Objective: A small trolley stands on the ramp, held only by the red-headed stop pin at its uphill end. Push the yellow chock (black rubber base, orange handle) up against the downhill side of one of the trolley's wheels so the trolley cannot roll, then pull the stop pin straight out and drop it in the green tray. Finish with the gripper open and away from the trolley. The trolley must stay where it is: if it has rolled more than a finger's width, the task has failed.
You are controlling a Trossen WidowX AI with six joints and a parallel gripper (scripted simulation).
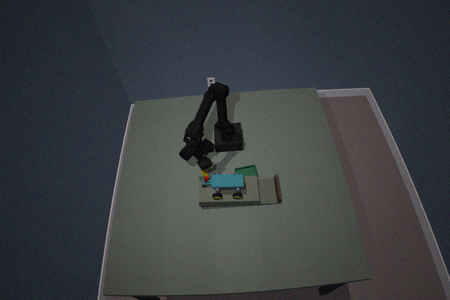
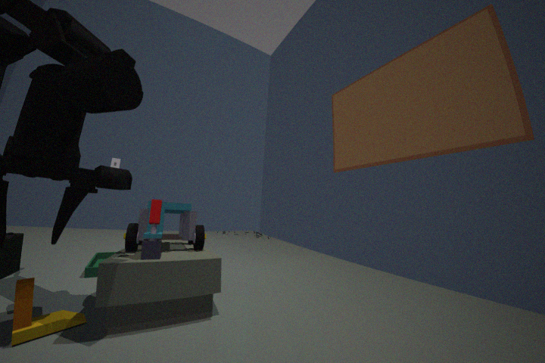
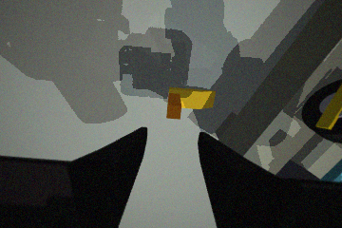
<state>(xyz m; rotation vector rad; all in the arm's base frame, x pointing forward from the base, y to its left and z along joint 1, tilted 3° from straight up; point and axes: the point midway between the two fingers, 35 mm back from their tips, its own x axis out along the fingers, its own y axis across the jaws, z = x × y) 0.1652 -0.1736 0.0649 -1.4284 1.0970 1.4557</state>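
The yellow chock lies 80 mm below my gripper tip, 20 mm ahead of it and 10 mm to the left of it. Round my gripper tip: blue trolley (170 mm ahead, 110 mm to the left); grey ramp (170 mm ahead, 110 mm to the left, 60 mm below); red-headed stop pin (130 mm ahead, 20 mm above).
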